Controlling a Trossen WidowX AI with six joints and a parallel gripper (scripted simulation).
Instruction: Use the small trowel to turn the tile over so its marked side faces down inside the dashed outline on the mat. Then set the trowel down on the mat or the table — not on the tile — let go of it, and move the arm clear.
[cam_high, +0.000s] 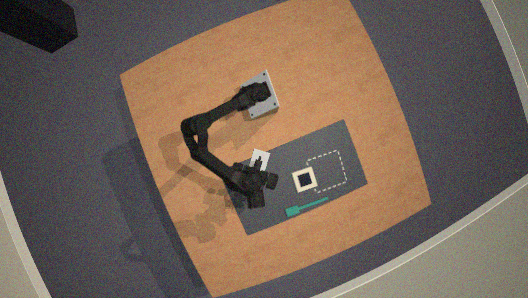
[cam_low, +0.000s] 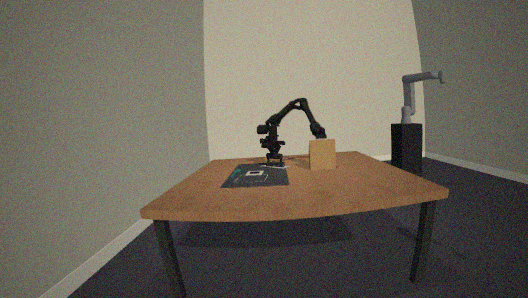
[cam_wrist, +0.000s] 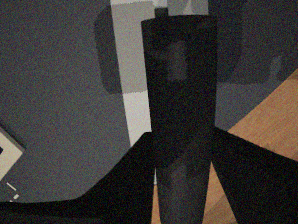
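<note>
Right now my gripper tip is 200 mm to the right of the cream tile, 110 mm short of it and 60 mm above it. Also, from my gripper tip: teal trowel 240 mm ahead, 150 mm to the left, 60 mm below.
</note>
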